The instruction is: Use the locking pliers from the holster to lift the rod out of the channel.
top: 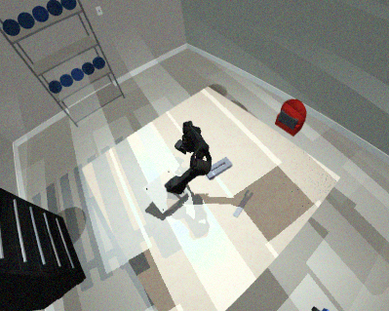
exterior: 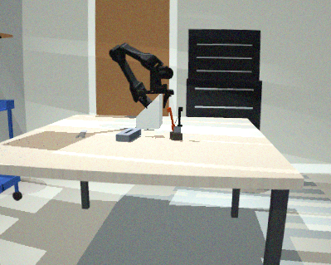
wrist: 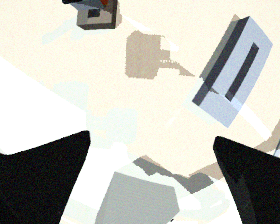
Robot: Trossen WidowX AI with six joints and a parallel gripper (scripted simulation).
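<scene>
My gripper tip is now 110 mm short of the holster, 110 mm to the right of it and 130 mm above it. From my gripper tip the other things lie so: grey channel block (100 mm ahead, 130 mm to the right, 120 mm below); flat forked metal piece (50 mm ahead, 390 mm to the right, 130 mm below).
</scene>
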